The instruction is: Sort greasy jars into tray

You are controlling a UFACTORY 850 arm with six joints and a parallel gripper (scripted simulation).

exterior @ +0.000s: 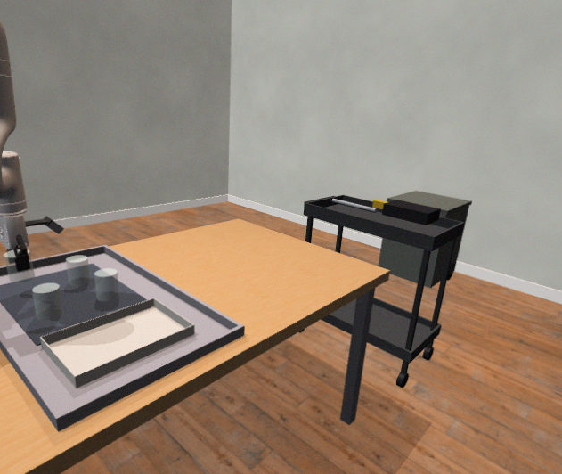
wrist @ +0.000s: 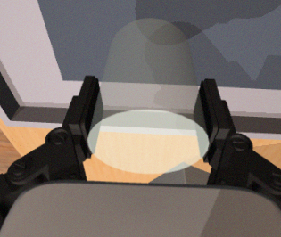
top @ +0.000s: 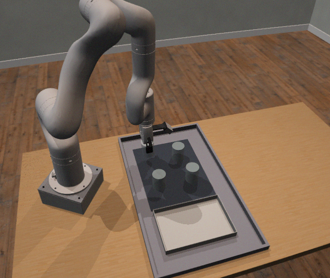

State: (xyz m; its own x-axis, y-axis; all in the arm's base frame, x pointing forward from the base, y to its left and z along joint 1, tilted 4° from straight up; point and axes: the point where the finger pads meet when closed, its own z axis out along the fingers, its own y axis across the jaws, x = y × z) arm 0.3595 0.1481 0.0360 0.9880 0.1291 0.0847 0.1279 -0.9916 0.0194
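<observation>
Right now the pale tray is 400 mm to the right of my hand, 150 mm ahead of it and 100 mm below it. Round my hand: dark drying mat 110 mm below, 100 mm ahead, 90 mm to the right; then rimmed steel table top 190 mm to the right, 130 mm ahead, 110 mm below.
</observation>
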